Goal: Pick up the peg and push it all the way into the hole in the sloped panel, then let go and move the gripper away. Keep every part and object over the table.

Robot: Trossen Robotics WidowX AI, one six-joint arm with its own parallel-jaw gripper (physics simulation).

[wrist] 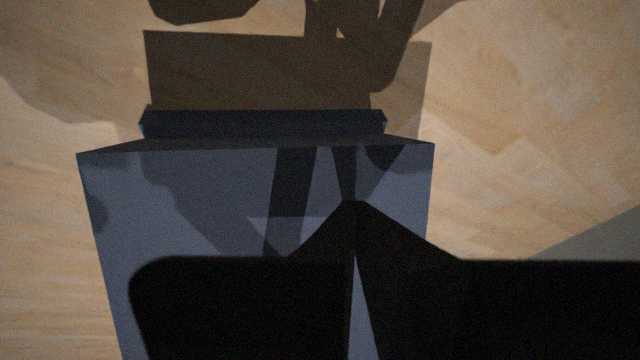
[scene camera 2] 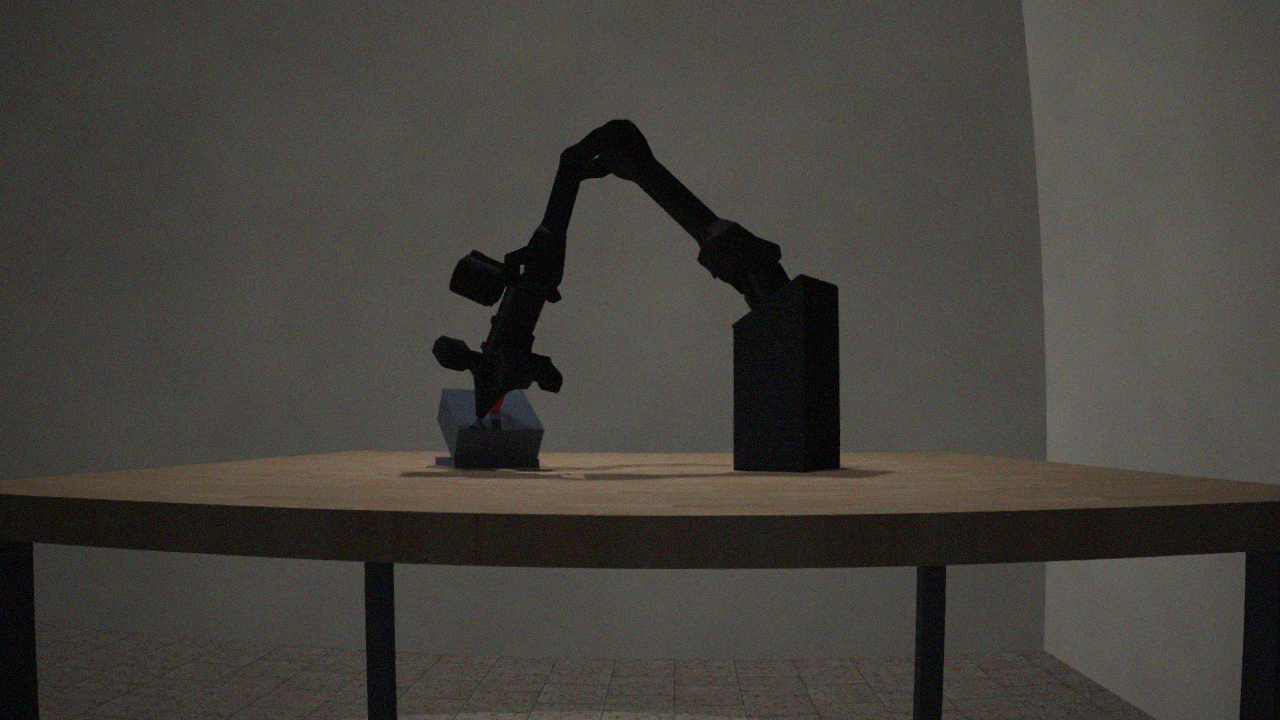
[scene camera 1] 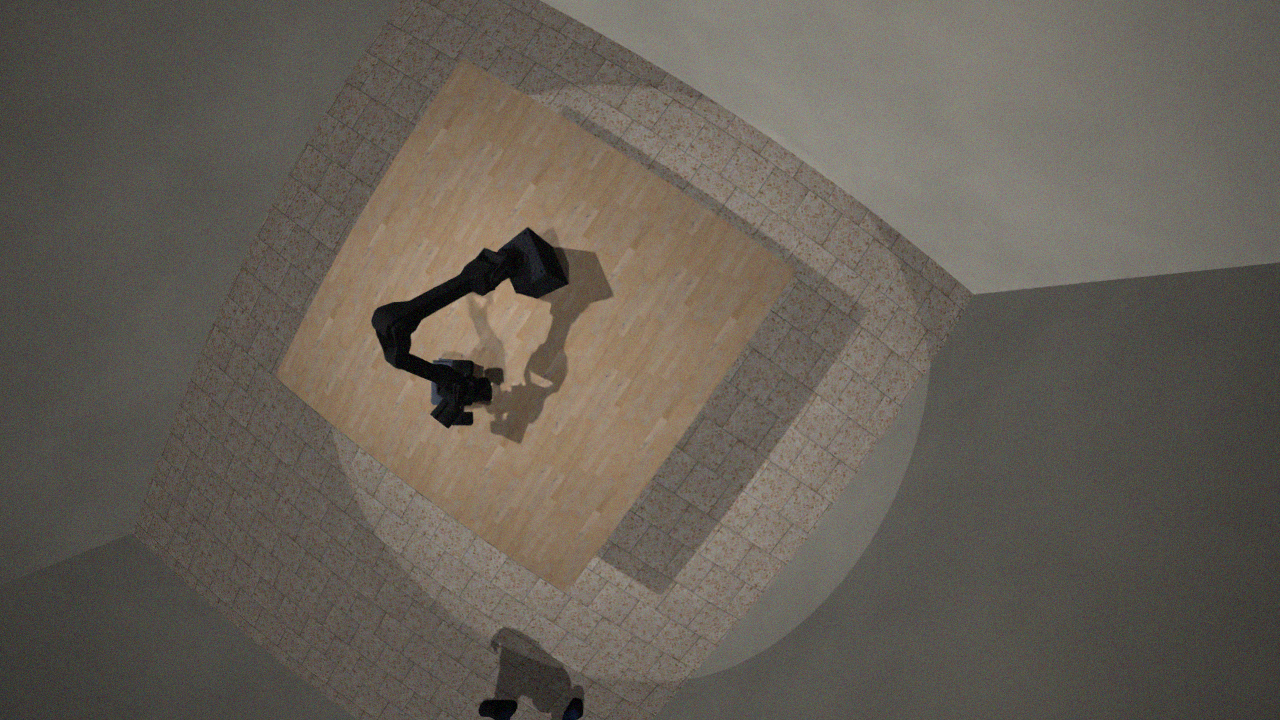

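Where they show: gripper, between the fingertips: [wrist: 352, 211] [scene camera 2: 478, 417]; arm's base, origin of its link: [scene camera 2: 781, 309] [scene camera 1: 517, 260].
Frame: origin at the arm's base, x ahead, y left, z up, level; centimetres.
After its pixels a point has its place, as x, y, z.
The blue-grey block with the sloped panel [scene camera 1: 456, 364] [scene camera 2: 456, 410] {47.3, -0.1, -14.7} [wrist: 397, 205] {45.8, 1.4, -16.1} stands on the table. The red peg [scene camera 2: 497, 405] {41.6, -2.3, -13.9} shows as a small patch in scene camera 2, at the sloped face and partly behind my fingers. Its depth in the hole cannot be made out. My gripper [scene camera 2: 483, 415] {43.8, 0.6, -15.8} [wrist: 352, 211] {43.8, 0.6, -15.8} is shut with nothing between its fingers. Its tips point down close over the sloped face, beside the peg in scene camera 2. Whether they touch the peg or the face is unclear. The hole and the peg do not show in the wrist view, where the fingers cover part of the panel.
The wooden table [scene camera 1: 626, 268] {-15.2, 22.1, -23.1} [scene camera 2: 626, 537] {20.5, 64.5, -24.7} bears the block and the arm's dark base [scene camera 1: 534, 264] {-1.7, 5.3, 2.6} [scene camera 2: 785, 385] {0.6, 8.1, -11.3}. The block's narrow dark ledge [wrist: 260, 124] {40.8, -1.2, -21.9} lies along its upper side in the wrist view. The arm's shadows fall across the block and table.
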